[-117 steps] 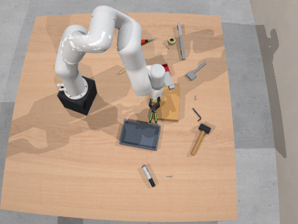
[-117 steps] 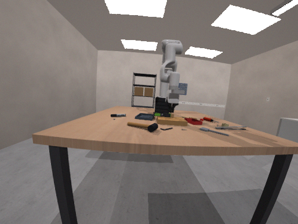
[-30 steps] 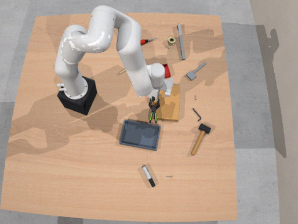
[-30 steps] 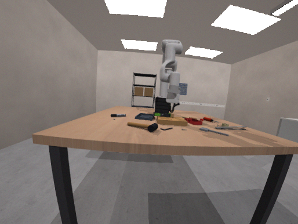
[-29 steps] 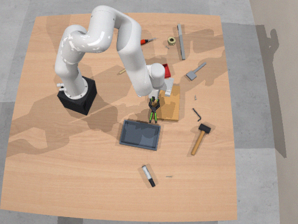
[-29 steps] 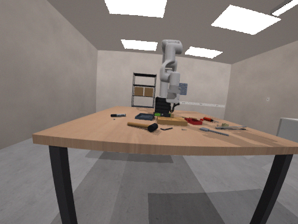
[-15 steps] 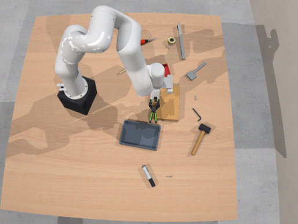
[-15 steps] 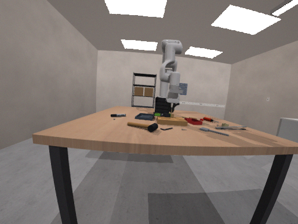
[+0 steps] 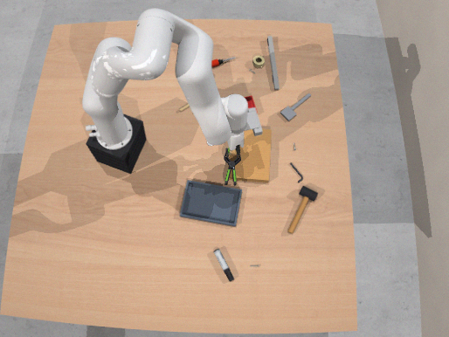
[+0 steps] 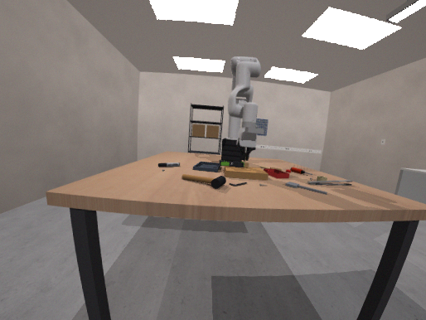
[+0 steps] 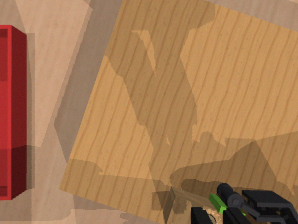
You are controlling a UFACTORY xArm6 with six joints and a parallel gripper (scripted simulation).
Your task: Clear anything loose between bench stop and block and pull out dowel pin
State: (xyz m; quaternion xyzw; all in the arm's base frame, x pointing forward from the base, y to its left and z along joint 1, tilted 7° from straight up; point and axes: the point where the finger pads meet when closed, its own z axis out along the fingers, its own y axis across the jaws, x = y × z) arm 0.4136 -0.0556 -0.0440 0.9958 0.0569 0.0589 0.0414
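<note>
Now: hand 20 mm above the dowel pin. Round my hand: small wooden block (50 mm below); red tray (40 mm ahead, 170 mm to the left, 80 mm below); dark grey tray (110 mm behind, 190 mm to the right, 80 mm below).
</note>
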